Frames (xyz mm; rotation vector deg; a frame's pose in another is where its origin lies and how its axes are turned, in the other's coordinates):
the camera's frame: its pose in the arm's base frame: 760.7 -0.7 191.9 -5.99 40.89 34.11
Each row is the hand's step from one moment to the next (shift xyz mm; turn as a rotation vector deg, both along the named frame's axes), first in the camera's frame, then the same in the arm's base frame.
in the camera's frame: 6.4 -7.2 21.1 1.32 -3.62 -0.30
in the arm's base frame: 20.1 3.1 11.1 2.59 -2.46 -1.47
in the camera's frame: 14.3 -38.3 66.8 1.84 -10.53 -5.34
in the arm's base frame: 68.6 -5.8 37.3 3.74 -9.40 -6.36
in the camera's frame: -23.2 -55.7 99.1 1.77 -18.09 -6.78
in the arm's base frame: 74.6 -28.8 84.1 6.99 -16.12 -8.22
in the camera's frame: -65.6 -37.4 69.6 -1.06 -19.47 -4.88
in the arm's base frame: 21.9 -42.4 90.9 7.16 -18.07 -5.11
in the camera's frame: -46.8 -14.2 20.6 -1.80 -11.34 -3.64
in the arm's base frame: -8.2 -28.2 44.2 2.99 -11.32 -2.82
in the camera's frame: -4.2 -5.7 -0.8 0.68 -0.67 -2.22
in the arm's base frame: 0.1 -7.0 1.5 -0.53 -0.87 -2.19
